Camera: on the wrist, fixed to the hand. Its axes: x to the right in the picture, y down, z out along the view.
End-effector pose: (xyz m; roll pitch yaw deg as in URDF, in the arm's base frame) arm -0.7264 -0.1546 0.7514 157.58 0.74 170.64
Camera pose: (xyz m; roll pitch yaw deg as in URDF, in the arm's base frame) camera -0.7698 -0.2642 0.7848 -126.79 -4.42 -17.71
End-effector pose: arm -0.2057 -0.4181 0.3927 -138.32 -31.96 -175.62
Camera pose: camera -0.1625 -0.4348 0.5061 168.58 22.84 4.05
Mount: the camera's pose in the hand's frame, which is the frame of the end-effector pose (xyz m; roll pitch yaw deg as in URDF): 0.0246 -0.0936 -0.0751 30.78 6.59 -173.68
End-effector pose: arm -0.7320 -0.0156 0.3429 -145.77 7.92 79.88
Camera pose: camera -0.7595 0.0301 0.4532 176.52 -16.92 -101.67
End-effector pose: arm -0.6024 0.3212 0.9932 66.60 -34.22 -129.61
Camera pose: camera -0.6324 0.2351 0.9113 -39.18 42.53 45.57
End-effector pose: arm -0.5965 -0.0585 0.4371 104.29 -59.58 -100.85
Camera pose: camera -0.5164 -0.1499 0.4218 -89.43 62.97 61.45
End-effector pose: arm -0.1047 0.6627 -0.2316 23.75 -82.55 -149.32
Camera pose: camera -0.2265 0.6549 -0.2210 116.65 86.71 140.87
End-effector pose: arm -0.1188 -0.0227 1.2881 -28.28 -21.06 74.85
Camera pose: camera 0.0032 -0.0238 1.2766 62.30 23.63 -95.68
